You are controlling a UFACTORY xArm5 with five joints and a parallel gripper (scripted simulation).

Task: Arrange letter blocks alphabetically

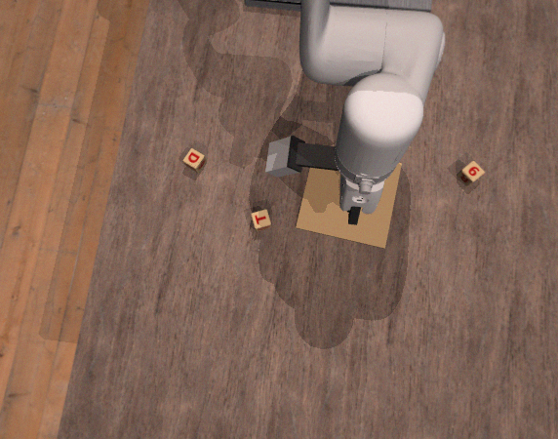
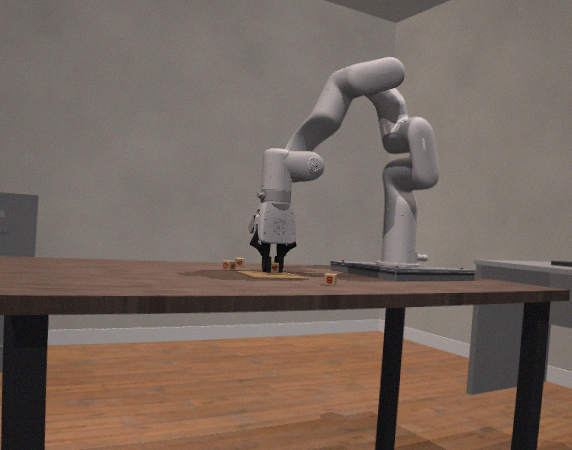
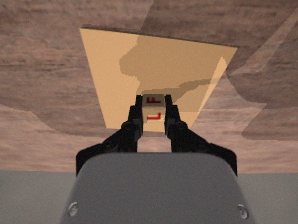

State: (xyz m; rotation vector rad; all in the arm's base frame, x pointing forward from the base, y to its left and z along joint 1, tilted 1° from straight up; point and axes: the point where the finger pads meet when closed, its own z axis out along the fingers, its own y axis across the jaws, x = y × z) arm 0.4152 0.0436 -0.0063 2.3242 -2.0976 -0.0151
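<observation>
The tan mat lies 30 mm below my hand.
</observation>
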